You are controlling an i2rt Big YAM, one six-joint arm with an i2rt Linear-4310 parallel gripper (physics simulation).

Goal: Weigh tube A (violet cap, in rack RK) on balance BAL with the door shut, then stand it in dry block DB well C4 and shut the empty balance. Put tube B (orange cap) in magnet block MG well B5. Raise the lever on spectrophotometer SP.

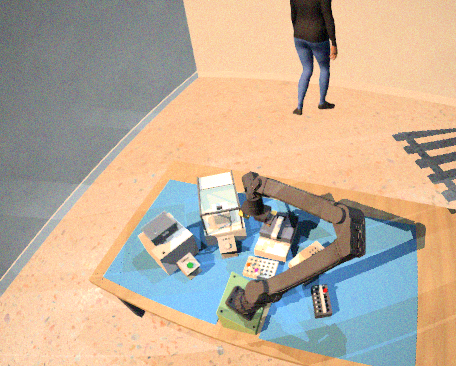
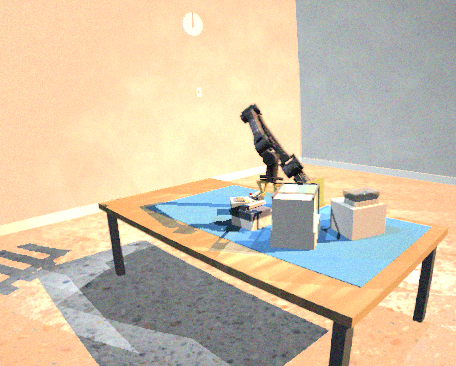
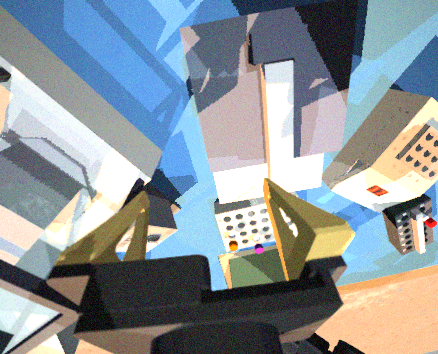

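Note:
My gripper point(image 1: 255, 218) point(image 2: 268, 191) point(image 3: 205, 190) is open and empty, above the mat between the glass-topped balance point(image 1: 220, 224) point(image 2: 294, 222) and a grey-topped instrument with a white bar point(image 1: 273, 249) point(image 3: 230, 125). Tube A's violet cap point(image 1: 256, 270) point(image 3: 258, 248) and tube B's orange cap point(image 1: 248, 264) point(image 3: 233, 245) show in the white rack point(image 1: 272, 267) point(image 3: 248, 220). The pale dry block point(image 1: 306, 255) point(image 3: 370, 162) and the dark magnet block point(image 1: 321, 312) point(image 3: 393, 231) stand to the side. I cannot tell the balance door's state or which instrument is the spectrophotometer.
A grey and white box-shaped instrument point(image 1: 165, 240) point(image 2: 357, 222) has a green button point(image 1: 190, 265) on its front unit. A red piece point(image 1: 325, 290) point(image 3: 430, 222) is at the magnet block. The green base plate point(image 1: 232, 285) point(image 3: 257, 270) lies beside the rack. A person point(image 1: 312, 45) stands beyond the table.

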